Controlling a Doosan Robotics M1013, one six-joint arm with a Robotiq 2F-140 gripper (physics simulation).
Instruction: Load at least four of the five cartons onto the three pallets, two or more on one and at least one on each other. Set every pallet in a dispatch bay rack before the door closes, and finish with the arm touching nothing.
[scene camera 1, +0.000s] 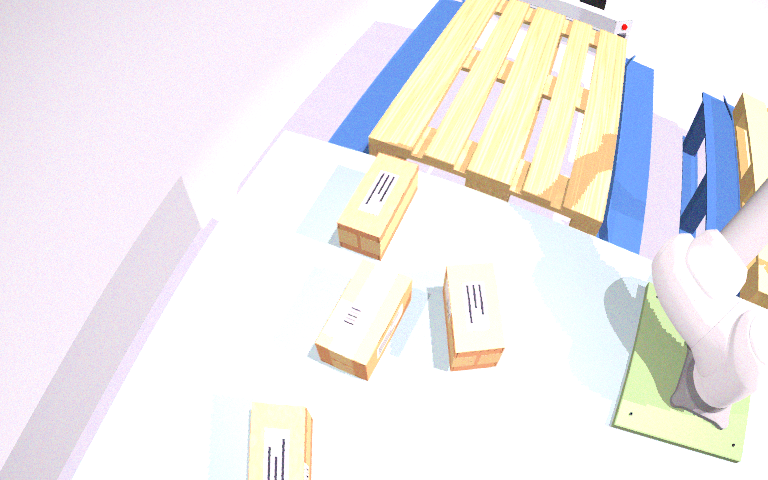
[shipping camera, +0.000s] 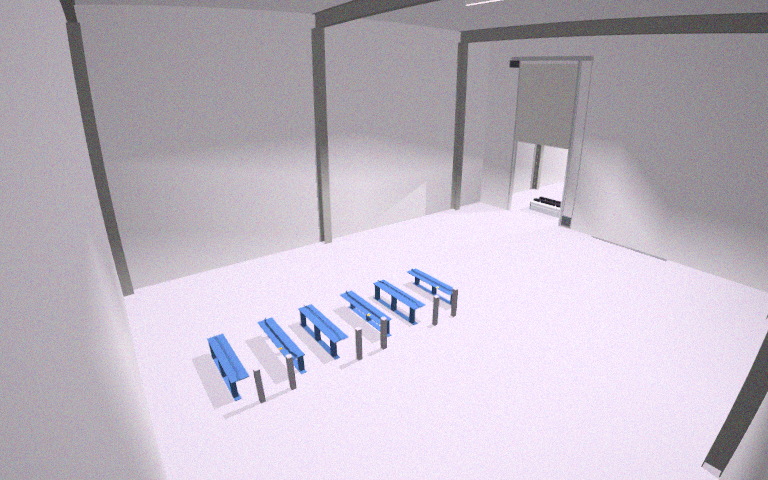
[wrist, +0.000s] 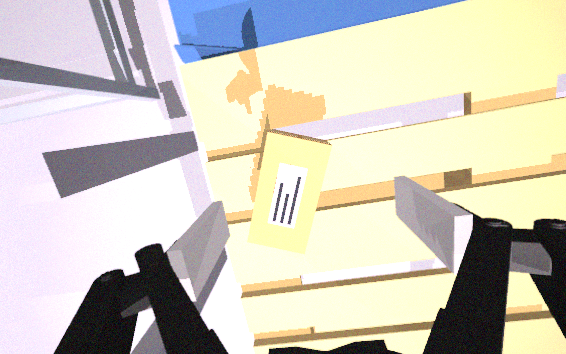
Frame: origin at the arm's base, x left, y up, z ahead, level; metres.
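Seen in the pictures: gripper, fingertip midpoint: (wrist: 307, 207); arm's base, origin of the base link: (scene camera 1: 706, 384).
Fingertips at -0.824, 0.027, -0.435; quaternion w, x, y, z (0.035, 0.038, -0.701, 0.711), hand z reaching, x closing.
Offsets run from my fingertips to a thing's top centre, as dx, dy, dz.
My gripper (wrist: 307, 207) is open over a carton {+0.028, -0.218, -0.064} (wrist: 295, 175), with one finger on either side in the wrist view. The carton lies label up near the end of a wooden pallet (wrist: 500, 135), turned relative to its slats. In scene camera 1 more cartons {+0.805, +0.041, +1.343} (scene camera 1: 378, 198) {+1.058, +0.045, +1.219} (scene camera 1: 362, 316) {+0.949, +0.055, +1.041} (scene camera 1: 474, 314) {+1.410, +0.047, +1.188} (scene camera 1: 280, 430) stand on the white table. A bare pallet (scene camera 1: 518, 113) lies beyond them between blue rails. Part of another pallet (scene camera 1: 753, 118) shows at the right edge. The dispatch bay racks (shipping camera: 226, 353) (shipping camera: 321, 328) (shipping camera: 393, 291) hold no pallet. The door (shipping camera: 546, 104) is partly lowered.
The arm (scene camera 1: 702, 294) rises from a green base plate (scene camera 1: 679, 438) and leaves scene camera 1 at the right. A low vehicle (shipping camera: 546, 206) is in the doorway. Dark posts (shipping camera: 259, 386) (shipping camera: 358, 344) stand before the bays. Blue rails (scene camera 1: 634, 141) flank the bare pallet.
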